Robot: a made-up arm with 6 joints. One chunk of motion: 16 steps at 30 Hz.
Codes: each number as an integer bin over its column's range. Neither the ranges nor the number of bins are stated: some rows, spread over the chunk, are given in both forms.
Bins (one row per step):
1: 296 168 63 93 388 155
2: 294 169 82 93 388 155
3: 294 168 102 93 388 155
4: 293 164 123 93 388 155
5: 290 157 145 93 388 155
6: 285 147 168 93 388 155
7: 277 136 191 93 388 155
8: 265 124 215 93 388 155
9: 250 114 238 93 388 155
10: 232 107 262 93 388 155
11: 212 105 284 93 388 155
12: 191 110 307 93 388 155
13: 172 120 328 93 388 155
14: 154 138 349 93 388 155
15: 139 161 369 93 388 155
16: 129 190 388 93 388 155
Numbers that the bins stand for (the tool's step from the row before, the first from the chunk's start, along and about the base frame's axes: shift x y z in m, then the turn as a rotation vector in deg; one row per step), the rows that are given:
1: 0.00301 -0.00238 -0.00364 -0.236 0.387 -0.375
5: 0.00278 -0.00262 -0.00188 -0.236 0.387 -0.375
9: 0.00130 -0.00355 0.00012 -0.236 0.387 -0.375
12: -0.00090 -0.00363 0.00161 -0.236 0.387 -0.375
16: -0.00320 -0.00191 0.00335 -0.236 0.387 -0.375
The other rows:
2: 0.00293 -0.00236 -0.00323 -0.236 0.387 -0.375
3: 0.00293 -0.00238 -0.00280 -0.236 0.387 -0.375
4: 0.00289 -0.00247 -0.00235 -0.236 0.387 -0.375
6: 0.00260 -0.00284 -0.00138 -0.236 0.387 -0.375
7: 0.00230 -0.00307 -0.00089 -0.236 0.387 -0.375
8: 0.00185 -0.00333 -0.00037 -0.236 0.387 -0.375
10: 0.00063 -0.00370 0.00064 -0.236 0.387 -0.375
11: -0.00012 -0.00374 0.00111 -0.236 0.387 -0.375
13: -0.00160 -0.00342 0.00206 -0.236 0.387 -0.375
14: -0.00227 -0.00303 0.00251 -0.236 0.387 -0.375
15: -0.00283 -0.00253 0.00294 -0.236 0.387 -0.375

